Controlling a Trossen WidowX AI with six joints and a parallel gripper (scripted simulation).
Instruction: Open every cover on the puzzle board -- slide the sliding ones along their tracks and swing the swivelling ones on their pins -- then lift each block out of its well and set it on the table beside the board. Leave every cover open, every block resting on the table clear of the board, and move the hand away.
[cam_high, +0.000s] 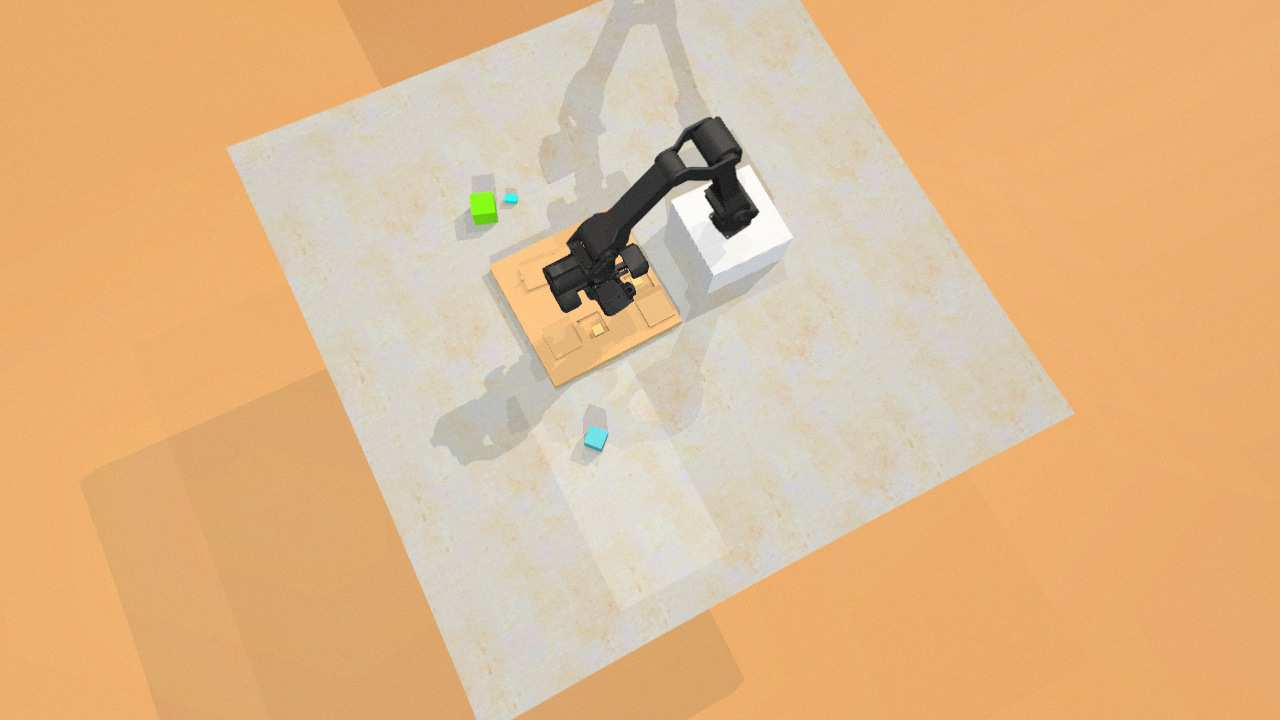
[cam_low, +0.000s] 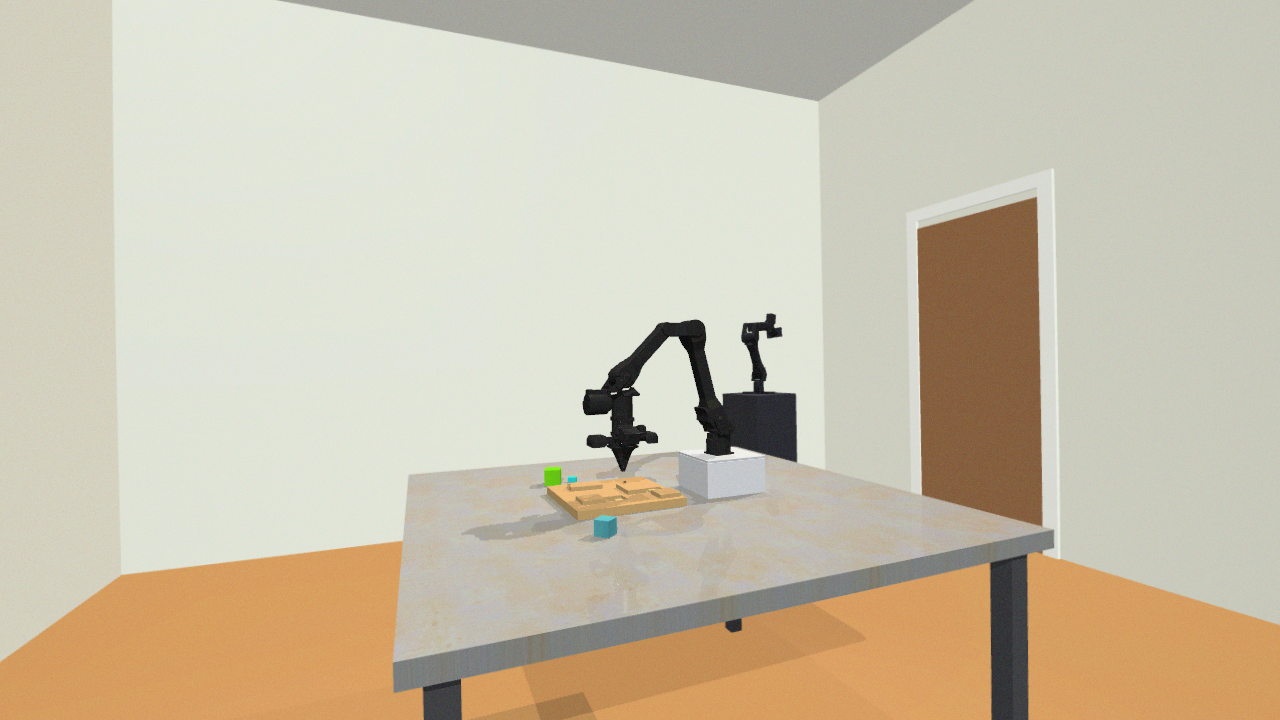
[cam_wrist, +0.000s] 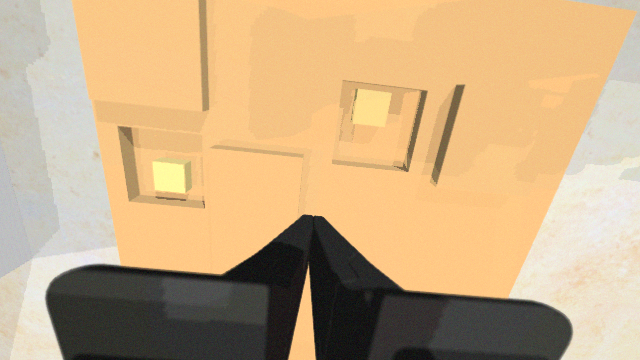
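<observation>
Right now the tan puzzle board is 60 mm below my gripper tip and 30 mm to the right of it. Also, from my gripper tip: small cyan block 310 mm to the right, 70 mm below, 20 mm ahead; then green cube 310 mm to the right, 80 mm ahead, 60 mm below; then cyan cube 230 mm to the left, 170 mm ahead, 60 mm below.
</observation>
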